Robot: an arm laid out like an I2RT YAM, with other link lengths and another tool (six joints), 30 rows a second.
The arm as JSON. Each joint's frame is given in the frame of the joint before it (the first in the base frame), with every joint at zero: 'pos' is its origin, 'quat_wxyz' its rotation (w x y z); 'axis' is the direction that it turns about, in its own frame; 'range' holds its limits. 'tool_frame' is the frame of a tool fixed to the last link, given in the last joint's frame.
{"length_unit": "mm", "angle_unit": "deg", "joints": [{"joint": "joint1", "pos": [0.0, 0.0, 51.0], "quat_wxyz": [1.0, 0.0, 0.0, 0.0], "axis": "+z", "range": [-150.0, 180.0]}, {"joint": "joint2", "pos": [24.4, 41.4, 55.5], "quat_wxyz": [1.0, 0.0, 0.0, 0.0], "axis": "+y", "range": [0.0, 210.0]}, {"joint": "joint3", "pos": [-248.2, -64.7, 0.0], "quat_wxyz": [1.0, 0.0, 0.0, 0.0], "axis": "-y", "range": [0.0, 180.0]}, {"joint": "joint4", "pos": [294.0, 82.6, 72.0], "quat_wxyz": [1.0, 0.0, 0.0, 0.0], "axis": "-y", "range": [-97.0, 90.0]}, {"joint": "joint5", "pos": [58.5, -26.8, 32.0], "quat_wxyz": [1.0, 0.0, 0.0, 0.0], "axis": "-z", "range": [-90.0, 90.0]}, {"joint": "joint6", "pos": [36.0, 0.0, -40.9], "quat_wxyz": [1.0, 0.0, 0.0, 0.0], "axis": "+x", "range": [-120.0, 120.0]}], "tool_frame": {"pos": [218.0, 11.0, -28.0], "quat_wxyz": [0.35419, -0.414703, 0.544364, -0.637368]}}
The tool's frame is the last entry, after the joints.
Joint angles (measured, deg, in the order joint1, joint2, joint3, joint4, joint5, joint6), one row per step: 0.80, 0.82, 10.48, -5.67, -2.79, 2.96; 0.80, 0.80, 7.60, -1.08, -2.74, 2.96; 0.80, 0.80, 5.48, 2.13, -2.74, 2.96; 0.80, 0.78, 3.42, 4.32, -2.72, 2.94; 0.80, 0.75, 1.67, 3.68, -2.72, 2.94; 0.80, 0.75, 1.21, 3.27, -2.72, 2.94; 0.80, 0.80, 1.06, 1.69, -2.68, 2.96; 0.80, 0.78, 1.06, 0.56, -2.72, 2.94; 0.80, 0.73, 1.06, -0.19, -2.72, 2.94; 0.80, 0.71, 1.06, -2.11, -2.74, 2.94; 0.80, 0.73, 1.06, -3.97, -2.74, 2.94; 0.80, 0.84, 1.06, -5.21, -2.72, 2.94; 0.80, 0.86, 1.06, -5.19, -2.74, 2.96; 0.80, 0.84, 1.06, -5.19, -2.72, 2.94; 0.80, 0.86, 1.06, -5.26, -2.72, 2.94
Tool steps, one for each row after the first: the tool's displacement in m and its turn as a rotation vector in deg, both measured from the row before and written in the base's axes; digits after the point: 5 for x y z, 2 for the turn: 0.00598, -0.00014, -0.00463, 0.03, -1.73, -0.05; 0.00378, 0.00005, -0.00459, 0.02, -1.09, 0.00; 0.00323, -0.00005, -0.00955, -0.02, -0.15, -0.02; 0.00224, 0.00003, -0.02180, -0.03, 2.36, 0.00; 0.00040, 0.00001, -0.00711, -0.01, 0.87, 0.00; -0.00037, -0.00017, -0.01053, 0.00, 1.78, -0.04; -0.00060, 0.00016, -0.00604, -0.04, 1.11, 0.04; -0.00048, -0.00001, -0.00377, -0.01, 0.70, 0.00; -0.00139, 0.00007, -0.01030, -0.03, 1.90, 0.02; -0.00164, -0.00002, -0.01017, -0.03, 1.88, 0.00; -0.00125, -0.00011, -0.00734, -0.02, 1.35, -0.02; 0.00002, 0.00010, -0.00001, 0.02, 0.00, 0.02; 0.00001, -0.00010, 0.00012, -0.02, -0.02, -0.02; -0.00007, 0.00000, -0.00050, 0.00, 0.09, 0.00
